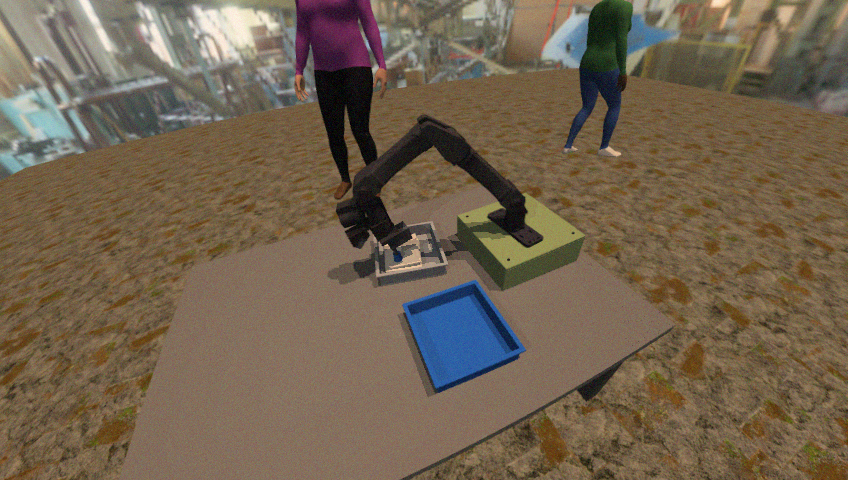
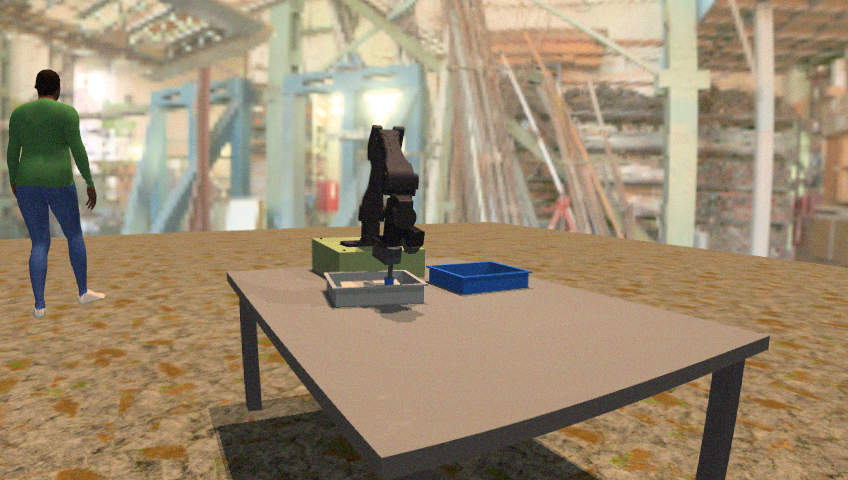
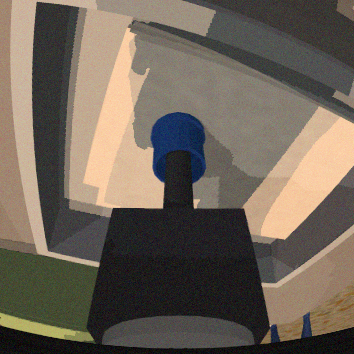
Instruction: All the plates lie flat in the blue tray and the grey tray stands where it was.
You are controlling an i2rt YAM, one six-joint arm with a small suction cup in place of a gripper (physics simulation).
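Frame: origin at the arm's base, x up, y ahead, z left, level; metres.
Seen in the pictures: hand, tool point: (image 1: 399, 260) (image 3: 177, 130); arm's base, link origin: (image 1: 513, 227) (image 2: 370, 244).
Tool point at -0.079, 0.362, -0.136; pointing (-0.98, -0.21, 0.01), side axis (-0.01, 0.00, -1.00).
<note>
Pixels of each thing's middle, then the offset from my tool point to it, as dx, dy, dz.
- grey tray, body centre: (image 3: 214, 183) (image 2: 372, 287) (image 1: 408, 251) +0.003, -0.043, -0.025
- blue tray, body centre: (image 1: 459, 331) (image 2: 477, 276) +0.003, -0.023, +0.331
The grey tray (image 1: 409, 275) (image 2: 373, 295) (image 3: 49, 105) stands on the table beside the arm's green base. Cream plates (image 1: 416, 255) (image 3: 112, 116) lie stacked flat inside it. My suction cup (image 1: 396, 255) (image 2: 389, 280) (image 3: 178, 140) is down inside the grey tray and rests on the top plate, with its shadow tight around it. The blue tray (image 1: 479, 374) (image 2: 477, 280) lies empty in front of the base, apart from the grey tray.
The green base block (image 1: 534, 256) (image 2: 337, 256) (image 3: 42, 281) carries the arm at the table's back. A person in purple (image 1: 340, 59) and a person in green (image 1: 602, 59) (image 2: 45, 149) stand on the floor beyond the table.
</note>
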